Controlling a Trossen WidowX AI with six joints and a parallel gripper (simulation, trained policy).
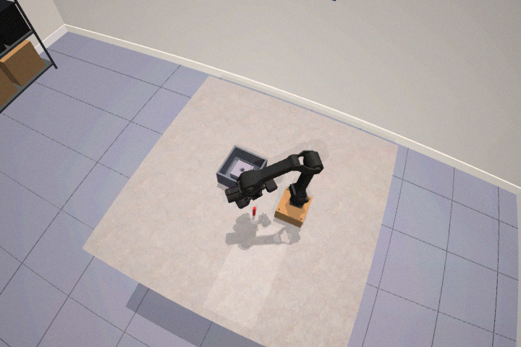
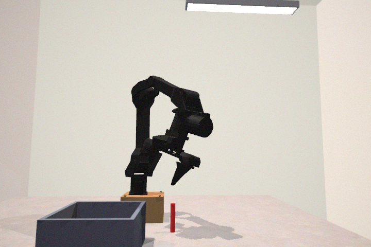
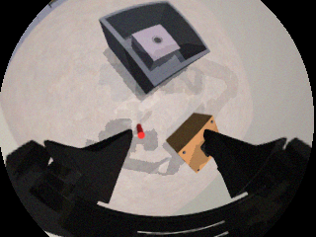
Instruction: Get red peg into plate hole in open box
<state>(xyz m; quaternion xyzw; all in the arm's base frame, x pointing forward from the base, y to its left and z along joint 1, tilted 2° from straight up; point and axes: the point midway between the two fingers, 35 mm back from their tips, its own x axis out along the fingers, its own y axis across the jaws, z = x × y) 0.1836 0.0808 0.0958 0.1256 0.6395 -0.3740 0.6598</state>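
The red peg lies 40 mm to the left of my gripper tip and 110 mm below it. The rest, counted from my gripper tip: box 130 mm ahead, 150 mm to the right, 120 mm below; pale plate 130 mm ahead, 150 mm to the right, 100 mm below.
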